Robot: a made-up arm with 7 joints.
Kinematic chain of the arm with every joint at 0, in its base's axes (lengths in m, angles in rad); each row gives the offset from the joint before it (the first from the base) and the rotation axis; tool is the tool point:
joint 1: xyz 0 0.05 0 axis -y
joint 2: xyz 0 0.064 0 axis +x
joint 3: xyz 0 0 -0.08 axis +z
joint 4: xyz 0 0 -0.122 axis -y
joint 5: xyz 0 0 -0.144 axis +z
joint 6: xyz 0 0 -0.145 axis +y
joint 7: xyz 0 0 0 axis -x
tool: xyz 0 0 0
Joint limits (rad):
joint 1: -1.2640..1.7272
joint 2: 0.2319..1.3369
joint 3: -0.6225..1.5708
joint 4: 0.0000..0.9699
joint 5: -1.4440..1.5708
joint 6: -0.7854..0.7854
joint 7: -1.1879..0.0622
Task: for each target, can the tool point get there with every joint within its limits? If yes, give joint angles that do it. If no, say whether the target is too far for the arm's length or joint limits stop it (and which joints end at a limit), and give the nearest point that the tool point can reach.
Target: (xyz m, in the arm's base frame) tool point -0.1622 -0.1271 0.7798
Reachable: no: too far | nearest point 0.3303 0.1346 0.2842 | short by 0.746 m
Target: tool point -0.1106 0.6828 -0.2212
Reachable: no: too far | nearest point -0.0876 0.5643 -0.1751 | short by 0.129 m
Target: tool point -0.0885 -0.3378 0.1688
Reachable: no: joint limits stop it (at a limit: joint 1, joint 2, joint 3, joint 4) | nearest point 0.3527 0.0627 0.2517 | short by 0.602 m
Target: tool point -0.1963 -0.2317 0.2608
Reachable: no: joint limits stop it (at a limit: joint 1, joint 2, joint 3, joint 4) | nearest point 0.3527 0.0627 0.2517 | short by 0.623 m
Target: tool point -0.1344 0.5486 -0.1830
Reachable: yes | joints -0.7575 1.0651 0.4449 0.1080 0.5265 0.1552 -0.5931
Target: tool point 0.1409 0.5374 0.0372
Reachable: yes | joints 0.6405 1.0277 0.9055 0.8600 -1.0138 0.1096 -1.0056
